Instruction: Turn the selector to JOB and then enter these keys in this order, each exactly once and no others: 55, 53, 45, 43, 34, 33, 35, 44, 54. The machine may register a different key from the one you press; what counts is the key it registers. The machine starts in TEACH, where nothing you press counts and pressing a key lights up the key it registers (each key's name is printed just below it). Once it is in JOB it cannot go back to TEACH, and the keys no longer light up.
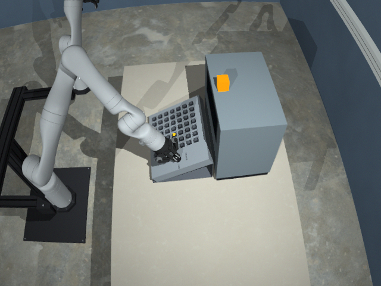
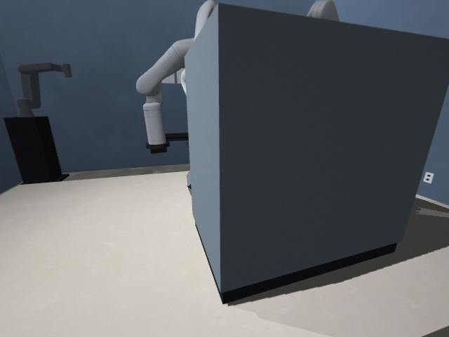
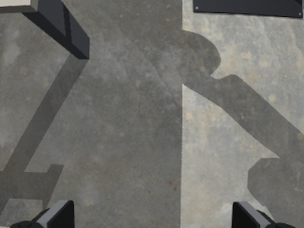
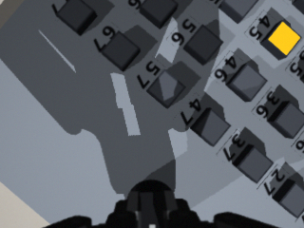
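Now: right hand 1 cm short of the black selector knob and 1 cm above it. Round my right hand: sloped grey key panel (11 cm to the left, 6 cm below, 2 cm ahead).
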